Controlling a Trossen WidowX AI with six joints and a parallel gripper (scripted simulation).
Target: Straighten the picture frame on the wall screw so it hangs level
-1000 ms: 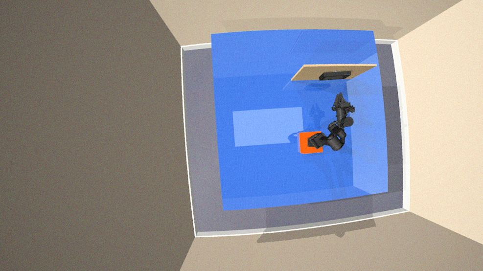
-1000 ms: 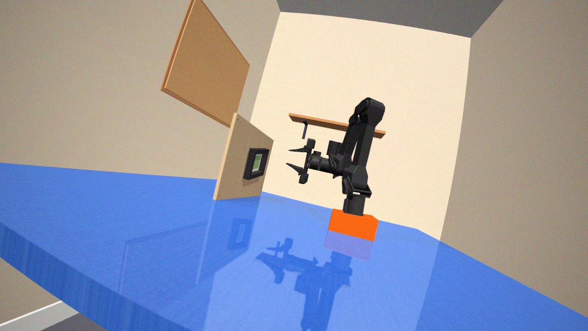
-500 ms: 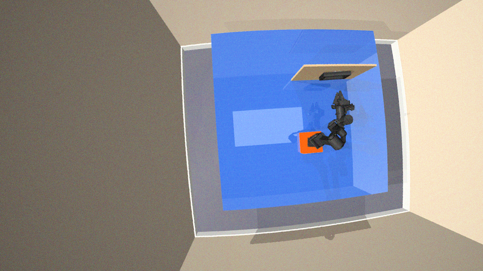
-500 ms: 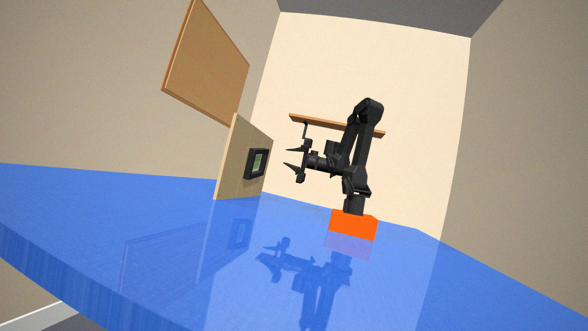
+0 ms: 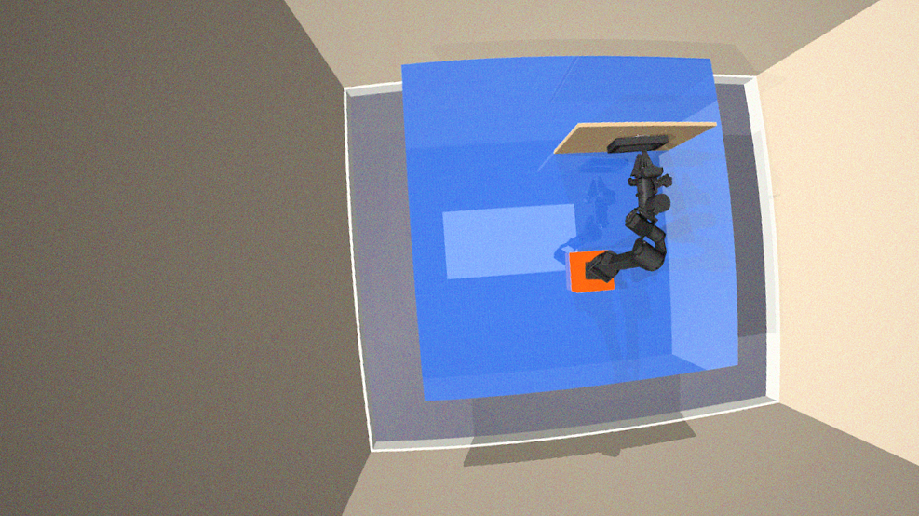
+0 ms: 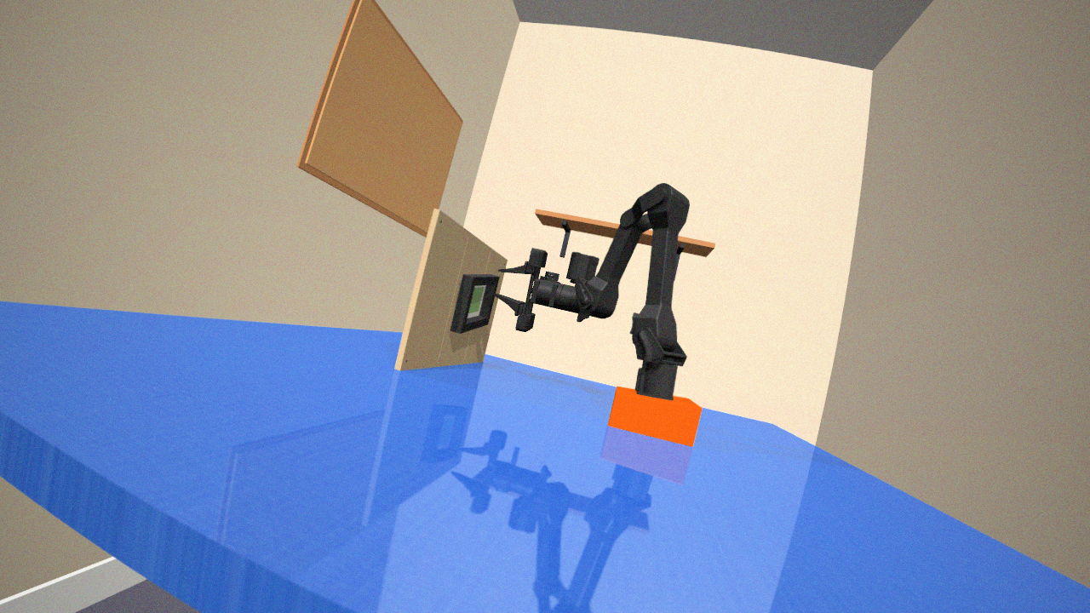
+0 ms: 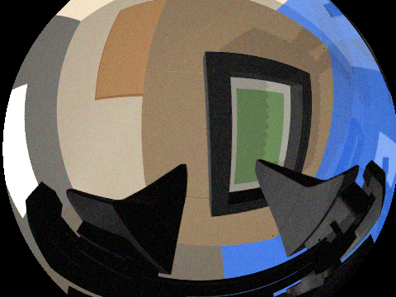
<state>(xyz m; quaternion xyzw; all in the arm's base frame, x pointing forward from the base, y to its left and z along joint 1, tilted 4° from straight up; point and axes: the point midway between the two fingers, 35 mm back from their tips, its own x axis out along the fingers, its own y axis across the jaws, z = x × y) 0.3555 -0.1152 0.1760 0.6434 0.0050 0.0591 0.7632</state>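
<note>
The picture frame lies 5 cm ahead of my gripper tip, 1 cm to the right of it and 5 cm below it. From my gripper tip the other things lie so: tan wall panel (6 cm ahead, 1 cm to the left, 6 cm below).
</note>
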